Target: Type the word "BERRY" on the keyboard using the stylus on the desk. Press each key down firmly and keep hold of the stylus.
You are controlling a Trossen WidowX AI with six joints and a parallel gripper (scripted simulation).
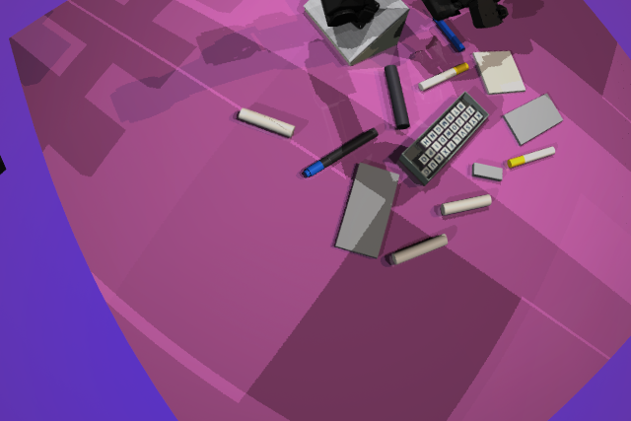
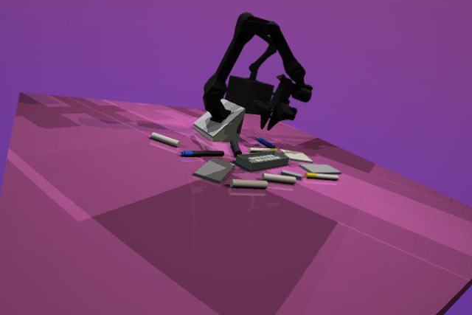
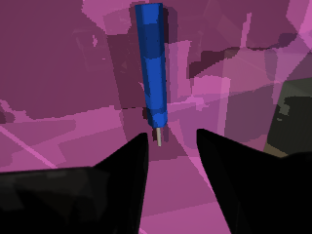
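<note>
The blue stylus is 1 cm behind my gripper tip, 1 cm to the left of it and 5 cm below it. Also, from my gripper tip: white pad: 15 cm ahead, 3 cm to the left, 5 cm below; then small grey block: 28 cm ahead, 16 cm to the right, 5 cm below; then blue-tipped black marker: 9 cm ahead, 37 cm to the right, 5 cm below.
</note>
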